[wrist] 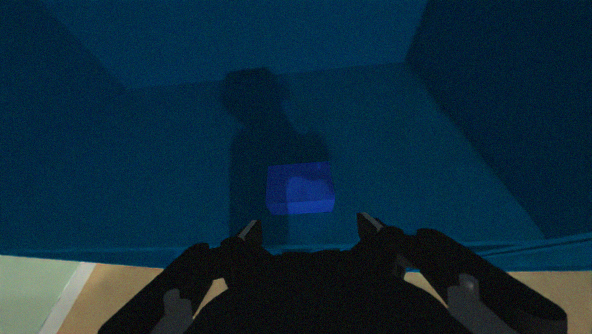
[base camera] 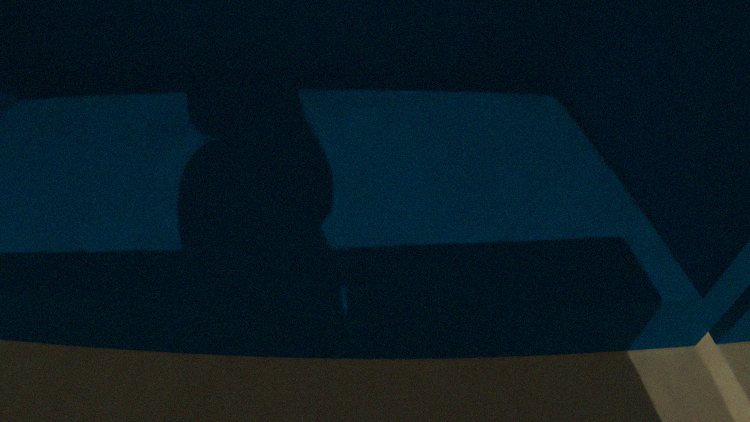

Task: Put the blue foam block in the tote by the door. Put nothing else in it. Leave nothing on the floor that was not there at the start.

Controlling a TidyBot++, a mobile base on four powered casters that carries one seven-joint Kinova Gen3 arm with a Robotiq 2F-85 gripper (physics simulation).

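Places are measured from the arm's base along level axes (x ahead, y left, z up), in metres.
Where they show: gripper, between the fingertips: (wrist: 308,226).
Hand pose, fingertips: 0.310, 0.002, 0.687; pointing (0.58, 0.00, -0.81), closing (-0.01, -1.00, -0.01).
After its pixels a point has its place, as x, y, z.
The blue foam block (wrist: 300,188) {0.373, 0.009, 0.639} lies flat on the floor of the blue tote in the wrist view, partly in the arm's shadow. The tote (base camera: 461,167) {0.490, -0.112, -0.320} (wrist: 150,150) {0.516, 0.324, 0.594} shows its inner walls and bottom in the wrist view, and its dark outer side fills most of the base camera view. My gripper (wrist: 308,226) {0.310, 0.002, 0.687} is open and empty. It hangs above the tote near its near rim, with its fingertips apart from the block. The block does not show in the base camera view, and the gripper does not show there.
A tan floor (base camera: 262,388) {0.284, 0.087, -0.397} (wrist: 120,285) {0.308, 1.274, -0.397} runs along the tote's near side. In the wrist view a pale green area (wrist: 30,285) {0.326, 1.553, -0.144} with a whitish border strip (wrist: 67,300) {0.245, 1.544, -0.352} lies at the lower left. Shadows of the arm fall on the tote.
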